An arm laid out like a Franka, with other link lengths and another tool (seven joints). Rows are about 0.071 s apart.
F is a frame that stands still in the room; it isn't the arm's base.
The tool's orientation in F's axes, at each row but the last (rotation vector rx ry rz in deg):
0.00 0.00 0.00
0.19 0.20 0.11
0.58 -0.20 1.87
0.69 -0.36 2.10
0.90 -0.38 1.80
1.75 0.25 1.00
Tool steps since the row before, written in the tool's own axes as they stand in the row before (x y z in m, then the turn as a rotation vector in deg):
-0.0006 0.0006 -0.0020 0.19 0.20 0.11
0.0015 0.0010 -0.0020 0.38 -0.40 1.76
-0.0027 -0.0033 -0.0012 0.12 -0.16 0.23
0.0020 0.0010 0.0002 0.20 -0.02 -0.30
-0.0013 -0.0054 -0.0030 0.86 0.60 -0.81
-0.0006 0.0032 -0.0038 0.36 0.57 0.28
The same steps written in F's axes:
-0.0006 0.0006 -0.0020 0.19 0.20 0.11
0.0015 0.0010 -0.0020 0.39 -0.41 1.76
-0.0026 -0.0034 -0.0012 0.12 -0.16 0.23
0.0020 0.0011 0.0002 0.20 -0.01 -0.30
-0.0011 -0.0054 -0.0031 0.85 0.64 -0.79
-0.0007 0.0033 -0.0037 0.35 0.57 0.30

